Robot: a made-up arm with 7 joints. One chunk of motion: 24 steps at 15 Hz.
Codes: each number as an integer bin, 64 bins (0 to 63) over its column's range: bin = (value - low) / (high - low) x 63, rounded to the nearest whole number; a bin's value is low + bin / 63 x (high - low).
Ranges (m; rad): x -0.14..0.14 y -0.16..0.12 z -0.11..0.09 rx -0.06..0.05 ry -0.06..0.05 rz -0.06..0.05
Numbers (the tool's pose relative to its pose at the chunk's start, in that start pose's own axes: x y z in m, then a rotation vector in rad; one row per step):
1: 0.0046 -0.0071 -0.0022 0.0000 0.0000 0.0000
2: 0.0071 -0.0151 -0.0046 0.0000 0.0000 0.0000
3: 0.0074 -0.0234 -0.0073 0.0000 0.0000 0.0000
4: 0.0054 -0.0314 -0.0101 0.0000 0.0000 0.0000
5: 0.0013 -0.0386 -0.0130 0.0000 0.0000 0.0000
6: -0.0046 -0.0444 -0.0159 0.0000 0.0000 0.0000
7: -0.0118 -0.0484 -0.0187 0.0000 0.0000 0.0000
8: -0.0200 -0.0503 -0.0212 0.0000 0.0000 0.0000
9: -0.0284 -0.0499 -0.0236 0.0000 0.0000 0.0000
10: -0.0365 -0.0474 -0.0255 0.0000 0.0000 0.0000
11: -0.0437 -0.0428 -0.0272 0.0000 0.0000 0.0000
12: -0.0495 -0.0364 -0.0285 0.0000 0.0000 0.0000
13: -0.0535 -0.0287 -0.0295 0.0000 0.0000 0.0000
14: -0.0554 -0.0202 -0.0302 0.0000 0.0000 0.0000
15: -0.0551 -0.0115 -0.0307 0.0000 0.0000 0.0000
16: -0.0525 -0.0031 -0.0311 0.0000 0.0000 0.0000
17: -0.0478 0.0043 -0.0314 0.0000 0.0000 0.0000
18: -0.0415 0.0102 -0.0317 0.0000 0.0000 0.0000
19: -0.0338 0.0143 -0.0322 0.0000 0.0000 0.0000
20: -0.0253 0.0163 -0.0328 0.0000 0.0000 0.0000
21: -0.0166 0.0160 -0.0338 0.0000 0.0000 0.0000
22: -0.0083 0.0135 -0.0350 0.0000 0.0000 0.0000
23: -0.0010 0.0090 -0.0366 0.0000 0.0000 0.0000
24: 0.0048 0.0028 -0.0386 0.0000 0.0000 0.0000
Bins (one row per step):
1: 33 34 34 34 34 34
2: 33 33 33 34 34 34
3: 33 31 32 34 34 34
4: 33 29 31 34 34 34
5: 32 27 31 34 34 34
6: 30 26 30 34 34 34
7: 29 25 29 34 34 34
8: 27 25 28 34 34 34
9: 25 25 27 34 34 34
10: 23 25 27 34 34 34
11: 22 26 26 34 34 34
12: 20 28 26 34 34 34
13: 19 30 25 34 34 34
14: 19 31 25 34 34 34
15: 19 33 25 34 34 34
16: 20 35 25 34 34 34
17: 21 37 25 34 34 34
18: 22 38 25 34 34 34
19: 24 39 25 34 34 34
20: 26 40 24 34 34 34
21: 28 40 24 34 34 34
22: 30 39 24 34 34 34
23: 31 38 23 34 34 34
24: 33 37 22 34 34 34

